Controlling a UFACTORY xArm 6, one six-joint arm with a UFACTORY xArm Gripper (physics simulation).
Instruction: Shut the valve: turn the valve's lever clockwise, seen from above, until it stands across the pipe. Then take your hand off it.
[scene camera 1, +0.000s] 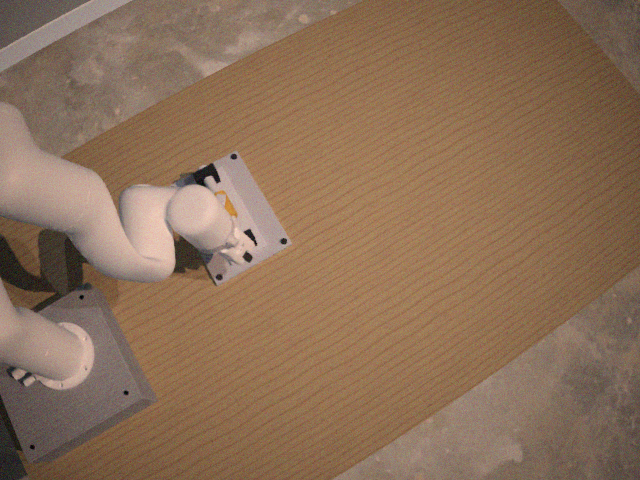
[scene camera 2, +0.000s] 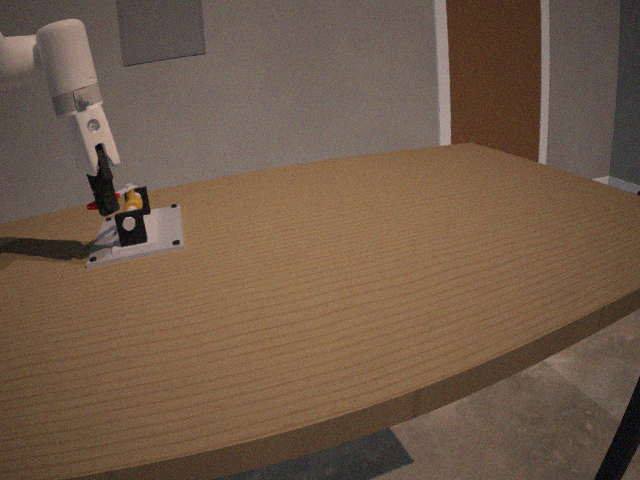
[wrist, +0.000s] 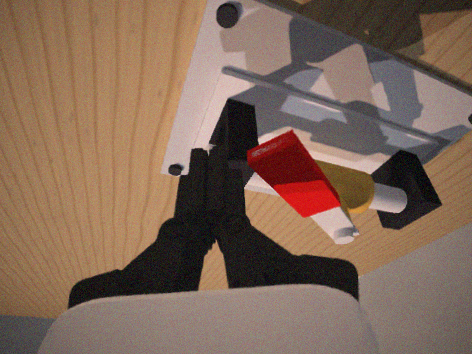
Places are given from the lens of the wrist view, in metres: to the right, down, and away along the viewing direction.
my gripper (wrist: 213, 166): -0.01, -0.01, 0.15
red lever (wrist: 283, 162): 0.02, -0.01, 0.12
grey base plate (wrist: 291, 51): 0.04, -0.08, 0.17
The marked spots on the grey base plate and the red lever are 0.09 m apart.
